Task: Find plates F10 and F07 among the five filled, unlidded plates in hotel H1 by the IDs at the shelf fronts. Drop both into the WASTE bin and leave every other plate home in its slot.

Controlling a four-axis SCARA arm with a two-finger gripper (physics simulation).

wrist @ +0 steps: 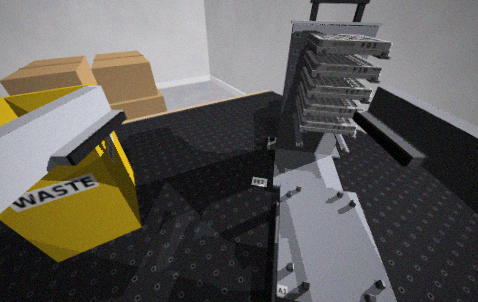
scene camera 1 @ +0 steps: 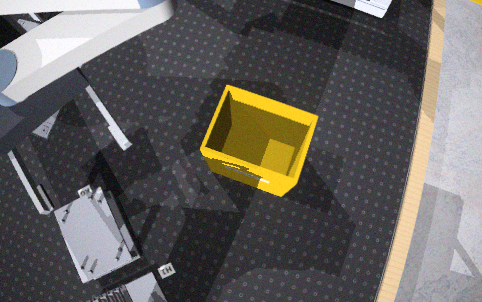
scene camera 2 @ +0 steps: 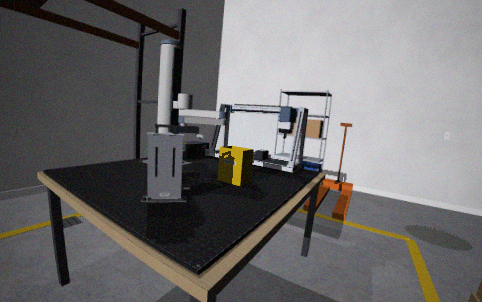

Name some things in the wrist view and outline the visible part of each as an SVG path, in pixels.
My gripper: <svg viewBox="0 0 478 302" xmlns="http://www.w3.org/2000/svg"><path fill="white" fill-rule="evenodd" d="M378 86L368 111L356 111L352 120L401 166L422 166L478 214L478 127L398 88ZM101 86L84 86L0 126L0 213L57 165L77 166L127 119L123 110L111 110Z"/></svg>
A plate F07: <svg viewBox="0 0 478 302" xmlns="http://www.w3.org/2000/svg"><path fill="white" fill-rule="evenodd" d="M297 95L295 101L299 130L306 128L306 131L342 135L352 133L352 136L356 135L357 126L351 118L311 115L311 118L302 117L299 95Z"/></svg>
A plate F01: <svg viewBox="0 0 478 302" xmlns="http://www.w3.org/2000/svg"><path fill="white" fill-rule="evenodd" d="M307 43L318 53L322 53L323 48L326 48L326 53L381 56L382 52L386 51L386 56L390 56L392 52L390 49L393 42L352 34L309 33Z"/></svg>
